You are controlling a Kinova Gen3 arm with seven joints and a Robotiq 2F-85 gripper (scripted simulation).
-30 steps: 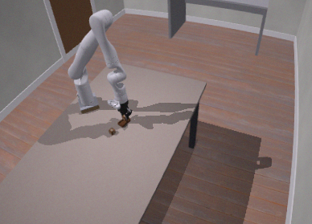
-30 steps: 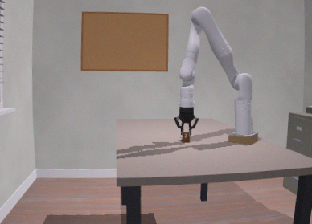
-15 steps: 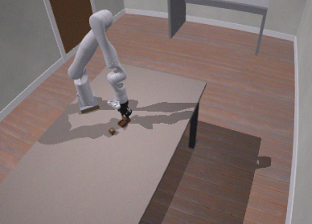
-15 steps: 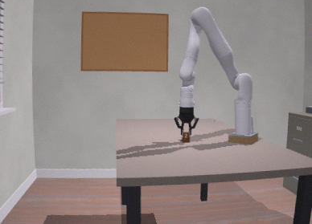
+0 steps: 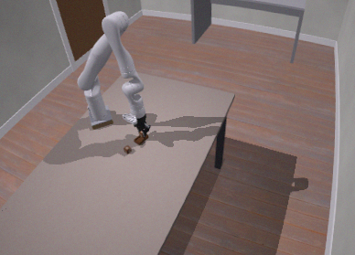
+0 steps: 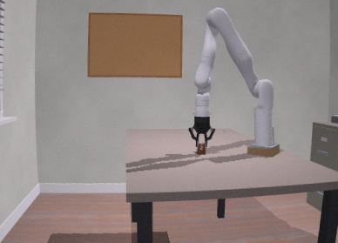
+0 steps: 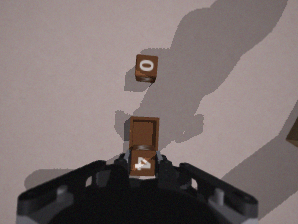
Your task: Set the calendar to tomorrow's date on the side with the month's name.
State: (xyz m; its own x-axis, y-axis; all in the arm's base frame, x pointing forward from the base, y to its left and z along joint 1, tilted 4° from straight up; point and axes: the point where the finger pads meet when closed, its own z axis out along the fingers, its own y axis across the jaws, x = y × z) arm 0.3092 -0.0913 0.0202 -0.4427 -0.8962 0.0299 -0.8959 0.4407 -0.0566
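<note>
My gripper is now 1 cm past the brown calendar tray, 1 cm to the left of it and 4 cm above it. Also, from my hand: brown number cube: 5 cm behind, 11 cm to the right, 3 cm below; digit cube: 1 cm below.
</note>
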